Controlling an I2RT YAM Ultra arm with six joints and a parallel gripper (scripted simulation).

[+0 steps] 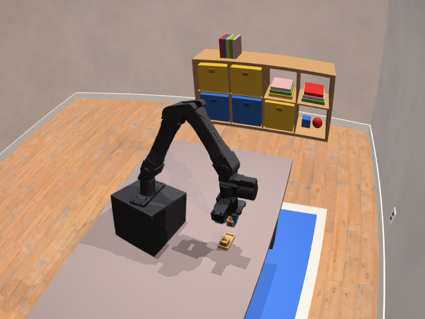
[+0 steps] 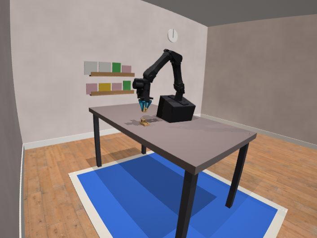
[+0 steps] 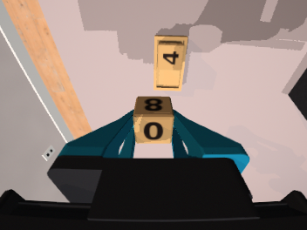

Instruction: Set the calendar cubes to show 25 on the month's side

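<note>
Right now the tray is 120 mm below my hand, 20 mm to the right of it and 20 mm behind it. From my hand the other things lie so: wooden digit cube right at my hand.
</note>
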